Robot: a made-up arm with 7 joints.
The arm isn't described. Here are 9 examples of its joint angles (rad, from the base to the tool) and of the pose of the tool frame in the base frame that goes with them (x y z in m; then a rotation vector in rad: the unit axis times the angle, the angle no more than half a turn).
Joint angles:
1: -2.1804 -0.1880 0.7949 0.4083 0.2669 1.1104 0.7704
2: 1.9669 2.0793 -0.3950 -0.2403 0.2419 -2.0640 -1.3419
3: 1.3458 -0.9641 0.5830 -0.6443 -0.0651 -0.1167 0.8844
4: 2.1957 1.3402 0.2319 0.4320 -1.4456 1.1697 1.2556
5: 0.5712 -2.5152 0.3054 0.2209 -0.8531 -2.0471 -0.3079
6: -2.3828 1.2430 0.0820 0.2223 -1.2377 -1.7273 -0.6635
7: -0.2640 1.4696 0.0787 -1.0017 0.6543 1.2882 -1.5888
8: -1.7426 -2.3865 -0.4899 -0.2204 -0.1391 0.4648 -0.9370
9: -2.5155 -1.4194 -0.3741 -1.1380 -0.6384 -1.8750 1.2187
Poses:
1: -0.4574 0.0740 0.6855 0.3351 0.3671 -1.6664
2: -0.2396 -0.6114 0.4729 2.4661 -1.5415 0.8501
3: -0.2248 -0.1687 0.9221 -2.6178 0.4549 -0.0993
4: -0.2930 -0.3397 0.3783 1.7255 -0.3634 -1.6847
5: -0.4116 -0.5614 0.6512 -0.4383 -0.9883 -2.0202
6: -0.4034 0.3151 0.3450 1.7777 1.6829 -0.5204
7: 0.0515 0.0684 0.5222 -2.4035 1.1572 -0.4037
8: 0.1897 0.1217 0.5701 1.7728 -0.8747 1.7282
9: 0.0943 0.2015 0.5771 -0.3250 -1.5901 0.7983
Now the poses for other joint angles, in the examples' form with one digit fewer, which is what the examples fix.
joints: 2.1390 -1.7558 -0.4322 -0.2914 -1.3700 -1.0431 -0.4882
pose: -0.500 -0.143 0.784 -1.290 -0.468 -1.641
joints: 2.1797 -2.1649 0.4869 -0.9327 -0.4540 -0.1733 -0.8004
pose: -0.438 0.119 0.563 -0.768 -0.725 -2.809
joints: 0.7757 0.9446 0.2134 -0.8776 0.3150 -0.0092 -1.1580
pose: 0.218 -0.197 0.713 -2.138 1.007 -0.885
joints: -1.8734 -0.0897 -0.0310 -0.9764 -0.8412 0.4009 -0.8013
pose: -0.188 0.153 0.720 -1.278 -0.526 2.199
